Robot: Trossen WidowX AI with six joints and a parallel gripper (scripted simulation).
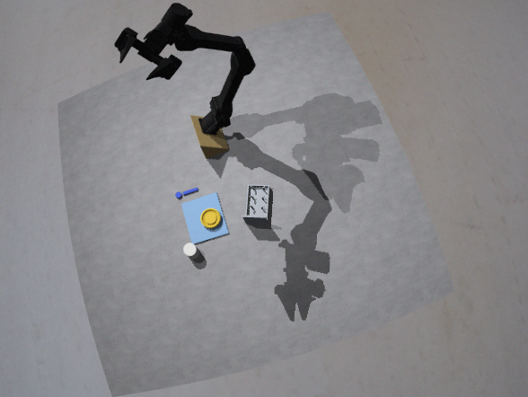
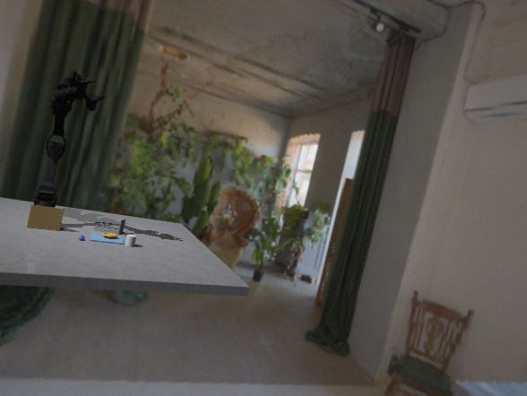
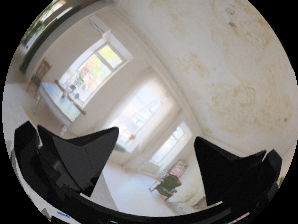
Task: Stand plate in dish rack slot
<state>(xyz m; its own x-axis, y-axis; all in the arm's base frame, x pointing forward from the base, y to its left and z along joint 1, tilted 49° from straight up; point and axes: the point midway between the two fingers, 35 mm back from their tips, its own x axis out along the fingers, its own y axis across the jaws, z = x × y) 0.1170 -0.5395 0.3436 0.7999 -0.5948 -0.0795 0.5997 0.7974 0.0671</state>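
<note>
Now: the yellow plate 170 mm ahead of my gripper tip, 20 mm to the left of it and 690 mm below it. From my gripper tip the other things lie so: grey dish rack (180 mm ahead, 180 mm to the left, 690 mm below); blue flat board (160 mm ahead, 10 mm to the right, 710 mm below); blue spoon (50 mm ahead, 50 mm to the right, 710 mm below).
</note>
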